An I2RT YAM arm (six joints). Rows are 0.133 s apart.
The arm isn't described. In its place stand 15 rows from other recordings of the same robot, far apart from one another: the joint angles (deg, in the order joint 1, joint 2, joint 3, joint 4, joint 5, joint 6), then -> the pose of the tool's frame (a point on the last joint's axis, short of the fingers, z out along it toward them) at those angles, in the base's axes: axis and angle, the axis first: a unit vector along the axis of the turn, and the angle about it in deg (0 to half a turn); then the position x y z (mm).
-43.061 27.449 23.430 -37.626 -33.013 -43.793 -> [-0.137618, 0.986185, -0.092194, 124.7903, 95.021, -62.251, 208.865]
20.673 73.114 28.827 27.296 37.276 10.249 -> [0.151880, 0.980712, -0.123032, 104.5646, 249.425, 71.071, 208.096]
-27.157 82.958 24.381 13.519 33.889 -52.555 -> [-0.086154, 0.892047, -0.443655, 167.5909, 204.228, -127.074, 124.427]
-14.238 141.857 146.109 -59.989 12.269 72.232 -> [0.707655, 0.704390, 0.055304, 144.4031, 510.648, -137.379, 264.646]
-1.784 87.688 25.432 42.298 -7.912 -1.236 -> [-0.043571, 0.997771, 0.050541, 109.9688, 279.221, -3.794, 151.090]
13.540 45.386 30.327 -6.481 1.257 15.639 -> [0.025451, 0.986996, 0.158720, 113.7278, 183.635, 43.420, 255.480]
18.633 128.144 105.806 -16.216 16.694 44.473 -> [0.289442, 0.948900, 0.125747, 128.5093, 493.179, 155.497, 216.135]
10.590 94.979 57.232 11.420 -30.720 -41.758 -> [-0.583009, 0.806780, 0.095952, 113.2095, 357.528, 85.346, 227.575]
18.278 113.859 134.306 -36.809 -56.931 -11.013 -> [-0.525136, 0.703581, 0.478755, 119.7875, 394.227, 161.629, 470.430]
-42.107 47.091 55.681 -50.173 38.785 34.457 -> [0.687500, 0.634959, -0.352379, 137.0949, 96.077, -116.891, 335.254]
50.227 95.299 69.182 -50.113 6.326 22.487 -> [-0.233151, 0.972064, 0.027067, 165.1916, 205.696, 240.989, 216.158]
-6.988 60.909 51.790 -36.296 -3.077 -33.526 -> [-0.238605, 0.964169, -0.115955, 137.2654, 218.553, -24.863, 286.589]
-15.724 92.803 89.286 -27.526 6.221 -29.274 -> [-0.084480, 0.962601, -0.257416, 128.3154, 359.779, -105.299, 365.633]
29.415 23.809 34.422 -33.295 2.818 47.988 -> [0.164979, 0.914642, 0.369069, 127.1264, 96.076, 52.160, 281.925]
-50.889 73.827 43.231 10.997 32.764 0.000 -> [0.527778, 0.696320, -0.486404, 132.7965, 165.346, -233.919, 259.137]
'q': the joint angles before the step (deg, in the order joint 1, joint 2, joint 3, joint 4, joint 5, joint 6). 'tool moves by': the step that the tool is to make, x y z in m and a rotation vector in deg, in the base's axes. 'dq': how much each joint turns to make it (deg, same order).
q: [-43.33 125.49 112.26 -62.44 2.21 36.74]
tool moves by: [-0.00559 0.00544 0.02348 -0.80 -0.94 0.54]
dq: [0.00 -2.47 1.27 -2.49 -0.20 -0.51]
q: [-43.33 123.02 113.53 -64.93 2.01 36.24]
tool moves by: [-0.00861 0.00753 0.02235 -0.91 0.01 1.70]
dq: [-0.04 -2.83 0.64 -2.78 0.16 -1.86]
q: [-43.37 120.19 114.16 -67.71 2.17 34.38]
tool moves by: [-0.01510 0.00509 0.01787 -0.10 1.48 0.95]
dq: [-0.86 -2.66 0.20 -3.77 0.56 -2.05]
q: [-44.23 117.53 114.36 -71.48 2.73 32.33]
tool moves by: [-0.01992 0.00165 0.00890 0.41 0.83 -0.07]
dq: [-1.82 -3.17 -2.50 -1.47 -0.16 -1.77]
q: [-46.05 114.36 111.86 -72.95 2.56 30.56]
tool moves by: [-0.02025 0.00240 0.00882 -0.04 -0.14 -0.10]
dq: [-1.96 -3.62 -3.08 -0.35 -0.54 -1.78]
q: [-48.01 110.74 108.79 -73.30 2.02 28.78]
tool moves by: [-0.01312 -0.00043 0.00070 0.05 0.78 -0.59]
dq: [-1.48 -1.78 -2.21 -0.09 0.31 -1.01]
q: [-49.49 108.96 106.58 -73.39 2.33 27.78]
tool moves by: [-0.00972 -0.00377 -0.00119 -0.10 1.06 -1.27]
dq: [-1.42 -0.58 -1.00 -0.17 0.82 -0.36]
